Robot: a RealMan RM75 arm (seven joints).
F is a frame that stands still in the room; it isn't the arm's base.
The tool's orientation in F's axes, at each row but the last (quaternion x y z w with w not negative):
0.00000, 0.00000, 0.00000, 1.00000
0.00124, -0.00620, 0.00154, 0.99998
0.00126, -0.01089, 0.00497, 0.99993
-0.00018, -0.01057, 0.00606, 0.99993
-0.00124, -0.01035, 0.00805, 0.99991
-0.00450, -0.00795, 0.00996, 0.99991
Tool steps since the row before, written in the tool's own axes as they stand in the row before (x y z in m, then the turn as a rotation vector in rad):
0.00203, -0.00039, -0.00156, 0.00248, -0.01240, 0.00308
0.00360, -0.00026, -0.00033, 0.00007, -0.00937, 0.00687
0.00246, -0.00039, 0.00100, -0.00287, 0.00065, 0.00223
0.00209, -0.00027, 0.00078, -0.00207, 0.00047, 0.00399
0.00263, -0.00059, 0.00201, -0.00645, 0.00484, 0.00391
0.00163, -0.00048, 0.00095, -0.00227, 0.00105, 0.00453
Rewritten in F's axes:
0.00203, -0.00039, -0.00156, 0.00248, -0.01240, 0.00308
0.00360, -0.00025, -0.00029, 0.00001, -0.00939, 0.00685
0.00244, -0.00037, 0.00105, -0.00292, 0.00062, 0.00217
0.00208, -0.00024, 0.00082, -0.00216, 0.00045, 0.00395
0.00260, -0.00054, 0.00207, -0.00661, 0.00474, 0.00376
0.00162, -0.00044, 0.00098, -0.00236, 0.00104, 0.00448

